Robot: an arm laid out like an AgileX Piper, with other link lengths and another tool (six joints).
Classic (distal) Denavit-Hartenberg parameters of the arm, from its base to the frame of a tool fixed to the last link. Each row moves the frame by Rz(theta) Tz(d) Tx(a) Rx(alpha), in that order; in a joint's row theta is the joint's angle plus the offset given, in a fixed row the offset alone. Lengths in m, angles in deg.
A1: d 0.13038; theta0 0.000; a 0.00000; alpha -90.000
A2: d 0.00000; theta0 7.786; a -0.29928; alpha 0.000
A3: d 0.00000; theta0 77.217; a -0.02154; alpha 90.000
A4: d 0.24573; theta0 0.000; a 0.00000; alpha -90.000
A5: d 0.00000; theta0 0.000; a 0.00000; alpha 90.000
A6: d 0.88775; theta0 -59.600; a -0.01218; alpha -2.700
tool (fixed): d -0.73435; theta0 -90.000; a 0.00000; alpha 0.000
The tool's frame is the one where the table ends.
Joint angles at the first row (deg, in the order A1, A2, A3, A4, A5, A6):
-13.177, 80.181, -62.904, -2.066, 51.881, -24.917
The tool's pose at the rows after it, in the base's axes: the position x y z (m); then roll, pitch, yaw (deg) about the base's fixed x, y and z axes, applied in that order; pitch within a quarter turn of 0, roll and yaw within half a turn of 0:
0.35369, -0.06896, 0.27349, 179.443, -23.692, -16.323
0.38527, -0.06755, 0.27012, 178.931, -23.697, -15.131
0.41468, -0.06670, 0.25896, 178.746, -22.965, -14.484
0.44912, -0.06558, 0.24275, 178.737, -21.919, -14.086
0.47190, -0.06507, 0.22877, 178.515, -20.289, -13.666
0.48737, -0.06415, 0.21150, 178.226, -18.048, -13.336
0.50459, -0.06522, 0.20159, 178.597, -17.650, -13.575
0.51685, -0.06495, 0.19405, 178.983, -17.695, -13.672
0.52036, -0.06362, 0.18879, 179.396, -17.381, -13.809
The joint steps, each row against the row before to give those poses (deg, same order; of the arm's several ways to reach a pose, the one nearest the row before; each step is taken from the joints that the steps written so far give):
1.820, 5.048, -4.656, -1.481, -0.762, 1.172
1.355, 5.947, -5.934, -0.745, 0.054, 0.590
0.924, 6.057, -5.283, -0.314, -0.001, 0.468
0.910, 7.377, -6.886, -0.129, 0.588, 0.552
0.489, 5.500, -5.717, 0.000, 1.867, 0.000
0.385, 4.569, -4.162, 0.000, 1.856, 0.000
0.054, 4.094, -4.743, 0.424, 1.009, 0.002
0.125, 2.846, -3.193, 0.375, 0.262, 0.000
0.103, 1.033, -0.706, 0.431, -0.060, 0.021

